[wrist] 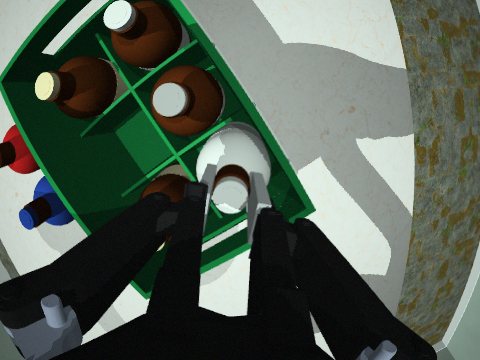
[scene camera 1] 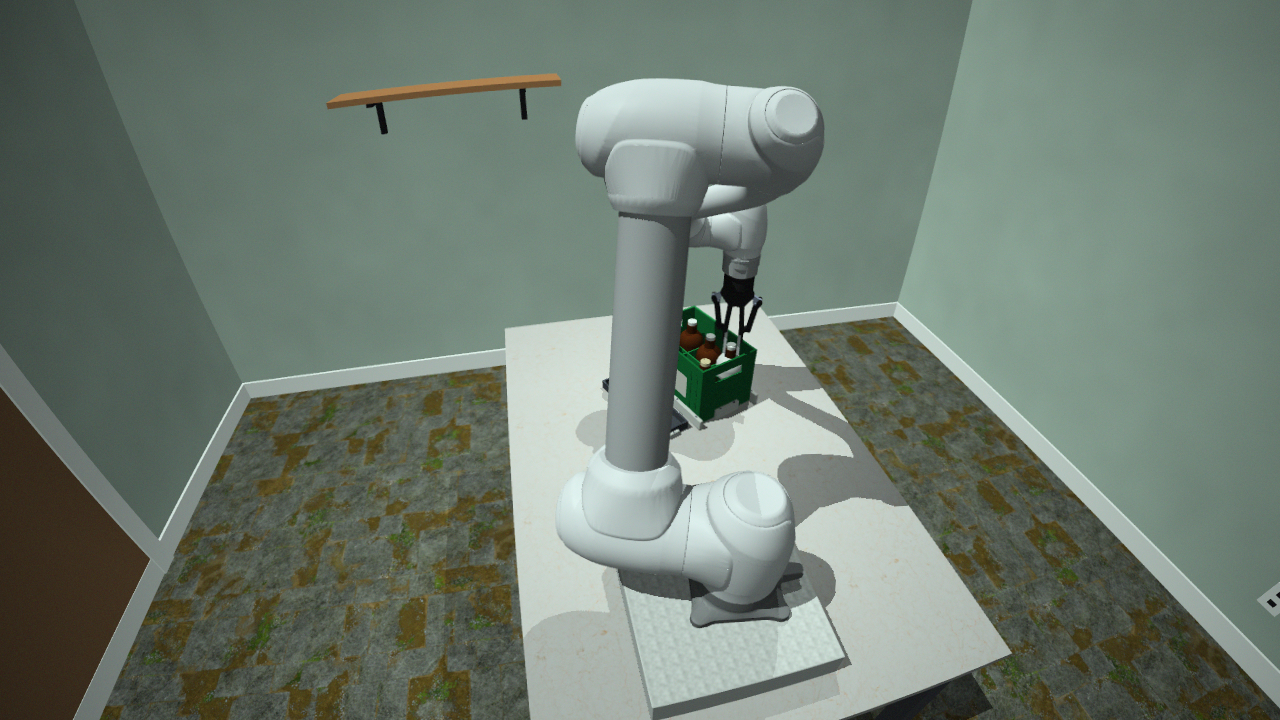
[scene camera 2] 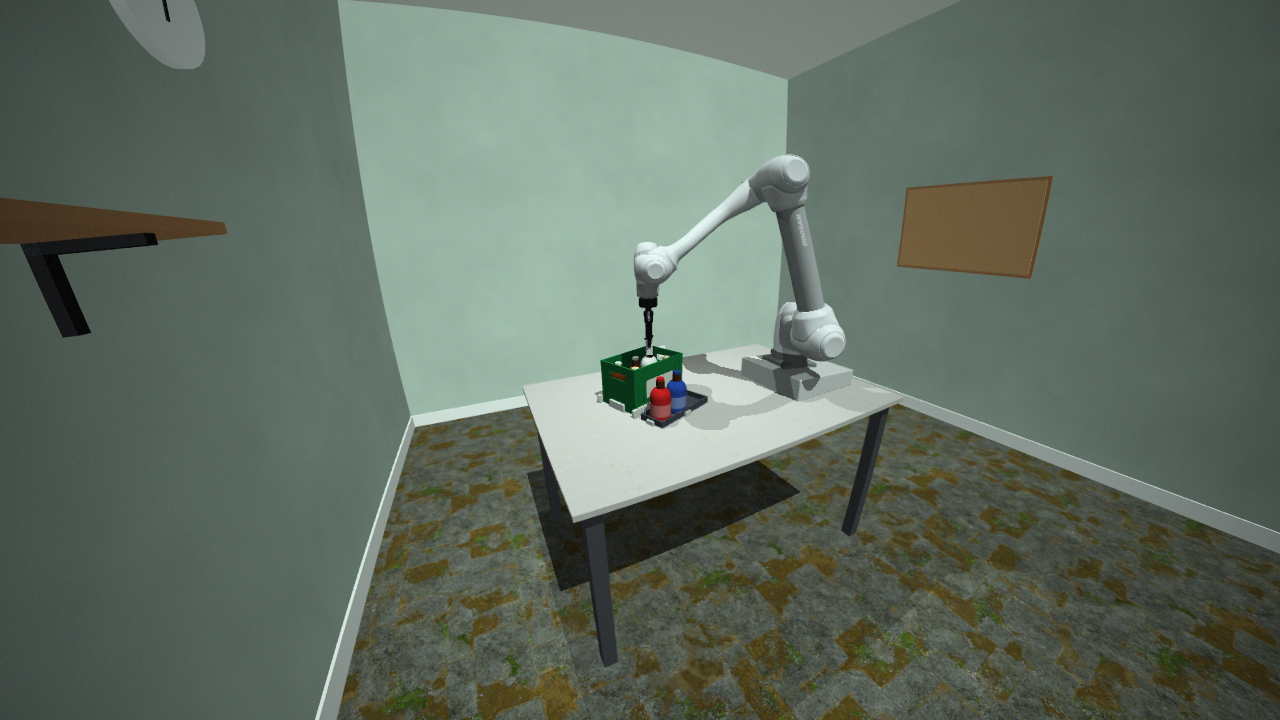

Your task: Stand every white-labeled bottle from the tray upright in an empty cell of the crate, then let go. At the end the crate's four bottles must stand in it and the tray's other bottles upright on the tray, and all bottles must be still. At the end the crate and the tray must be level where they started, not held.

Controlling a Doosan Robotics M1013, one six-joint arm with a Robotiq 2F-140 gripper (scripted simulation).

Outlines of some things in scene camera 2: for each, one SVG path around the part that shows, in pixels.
A green crate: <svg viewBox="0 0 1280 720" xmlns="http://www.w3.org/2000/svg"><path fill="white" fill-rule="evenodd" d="M668 349L653 346L653 356L658 362L636 370L629 369L632 365L632 357L638 356L640 365L642 358L646 356L646 346L600 360L603 402L609 404L609 399L625 404L626 412L632 414L632 410L650 402L650 393L656 387L657 377L664 377L665 387L667 387L668 382L672 380L673 370L680 370L682 380L681 367ZM610 375L612 372L626 375L626 382L611 377ZM657 354L669 356L669 358L658 360Z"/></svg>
A red bottle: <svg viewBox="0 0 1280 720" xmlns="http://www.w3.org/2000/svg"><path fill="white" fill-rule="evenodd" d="M657 377L656 387L650 393L650 417L663 421L671 417L671 393L665 387L664 377Z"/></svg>
